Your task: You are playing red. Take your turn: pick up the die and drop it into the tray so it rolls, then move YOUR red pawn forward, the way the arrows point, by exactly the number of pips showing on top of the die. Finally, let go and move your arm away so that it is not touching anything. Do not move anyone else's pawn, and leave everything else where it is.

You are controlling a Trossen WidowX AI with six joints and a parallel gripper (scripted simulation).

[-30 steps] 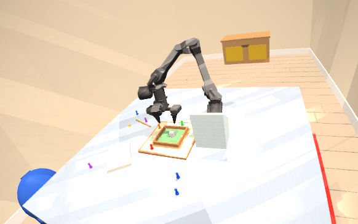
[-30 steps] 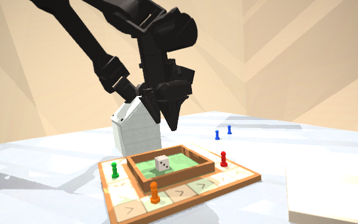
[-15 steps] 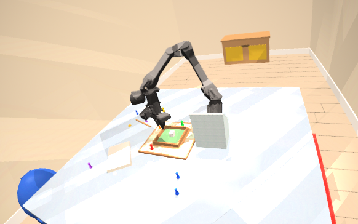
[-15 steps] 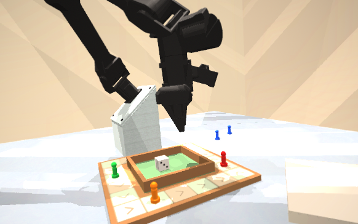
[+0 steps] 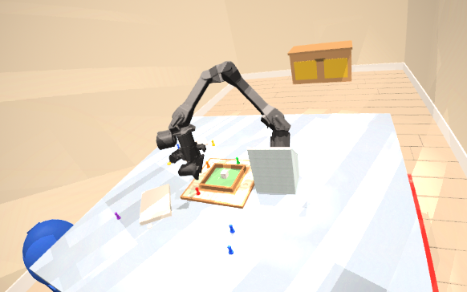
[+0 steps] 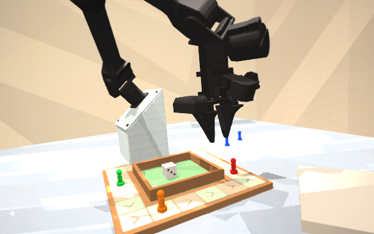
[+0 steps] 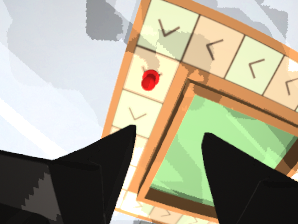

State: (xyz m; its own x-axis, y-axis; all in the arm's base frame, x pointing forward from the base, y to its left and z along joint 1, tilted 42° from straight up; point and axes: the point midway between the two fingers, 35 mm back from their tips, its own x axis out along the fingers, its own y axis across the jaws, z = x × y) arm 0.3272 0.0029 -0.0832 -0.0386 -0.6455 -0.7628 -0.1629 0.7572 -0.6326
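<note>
My gripper tip is now 20 mm short of the red pawn, 20 mm to the right of it and 60 mm above it. The rest, counted from my gripper tip: green pawn 90 mm behind, 190 mm to the right, 60 mm below; orange pawn 50 mm ahead, 160 mm to the right, 60 mm below; white die 60 mm behind, 90 mm to the right, 60 mm below.
</note>
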